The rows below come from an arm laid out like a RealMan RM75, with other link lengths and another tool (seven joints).
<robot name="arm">
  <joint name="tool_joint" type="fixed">
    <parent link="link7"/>
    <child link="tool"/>
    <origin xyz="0.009 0.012 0.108" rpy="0 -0.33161 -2.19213"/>
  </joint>
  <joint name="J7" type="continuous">
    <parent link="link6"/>
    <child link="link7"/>
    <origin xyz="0 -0.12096 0" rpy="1.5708 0 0"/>
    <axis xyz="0 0 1"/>
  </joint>
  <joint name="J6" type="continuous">
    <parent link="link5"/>
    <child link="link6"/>
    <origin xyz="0 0 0" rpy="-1.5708 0 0"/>
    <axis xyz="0 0 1"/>
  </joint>
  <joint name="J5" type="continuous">
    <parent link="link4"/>
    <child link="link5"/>
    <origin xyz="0 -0.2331 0" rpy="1.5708 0 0"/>
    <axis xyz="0 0 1"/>
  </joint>
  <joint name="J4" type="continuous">
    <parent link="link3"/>
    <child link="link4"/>
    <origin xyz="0 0 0" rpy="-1.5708 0 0"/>
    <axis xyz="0 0 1"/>
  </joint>
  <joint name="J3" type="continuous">
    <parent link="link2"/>
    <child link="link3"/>
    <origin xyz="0 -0.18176 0" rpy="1.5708 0 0"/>
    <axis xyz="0 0 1"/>
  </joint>
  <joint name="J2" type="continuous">
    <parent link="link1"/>
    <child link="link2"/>
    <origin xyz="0 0 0" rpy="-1.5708 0 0"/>
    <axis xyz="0 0 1"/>
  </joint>
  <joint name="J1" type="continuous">
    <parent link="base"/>
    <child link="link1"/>
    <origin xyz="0 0 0.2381"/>
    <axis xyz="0 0 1"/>
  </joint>
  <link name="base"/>
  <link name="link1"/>
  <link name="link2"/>
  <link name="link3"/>
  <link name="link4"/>
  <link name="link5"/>
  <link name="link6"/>
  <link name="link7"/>
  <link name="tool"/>
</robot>
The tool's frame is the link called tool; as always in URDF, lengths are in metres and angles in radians. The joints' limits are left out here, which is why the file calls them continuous.
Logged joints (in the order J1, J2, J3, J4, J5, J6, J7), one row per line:
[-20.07 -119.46 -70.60 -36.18 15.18 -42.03 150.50]
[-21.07 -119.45 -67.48 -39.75 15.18 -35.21 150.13]
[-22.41 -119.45 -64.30 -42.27 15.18 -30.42 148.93]
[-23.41 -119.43 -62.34 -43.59 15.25 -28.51 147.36]
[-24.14 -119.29 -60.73 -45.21 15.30 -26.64 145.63]
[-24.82 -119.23 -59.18 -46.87 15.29 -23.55 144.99]
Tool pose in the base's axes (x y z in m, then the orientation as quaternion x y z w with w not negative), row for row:
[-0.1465 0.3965 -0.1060 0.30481 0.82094 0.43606 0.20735]
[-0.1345 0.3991 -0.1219 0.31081 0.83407 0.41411 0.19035]
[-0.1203 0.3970 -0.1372 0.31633 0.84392 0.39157 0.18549]
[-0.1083 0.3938 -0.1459 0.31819 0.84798 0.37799 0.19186]
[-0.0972 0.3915 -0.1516 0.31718 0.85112 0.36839 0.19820]
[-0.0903 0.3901 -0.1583 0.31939 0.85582 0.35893 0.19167]
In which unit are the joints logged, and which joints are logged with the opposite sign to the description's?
The joints are logged in degrees. Opposite sign: none.
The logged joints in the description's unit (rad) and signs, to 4 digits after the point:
[-0.3503 -2.0850 -1.2322 -0.6315 0.2649 -0.7336 2.6267]
[-0.3677 -2.0848 -1.1777 -0.6938 0.2649 -0.6145 2.6203]
[-0.3911 -2.0848 -1.1222 -0.7378 0.2649 -0.5309 2.5993]
[-0.4086 -2.0844 -1.0880 -0.7608 0.2662 -0.4976 2.5719]
[-0.4213 -2.0820 -1.0599 -0.7891 0.2670 -0.4650 2.5417]
[-0.4332 -2.0810 -1.0329 -0.8180 0.2669 -0.4110 2.5306]

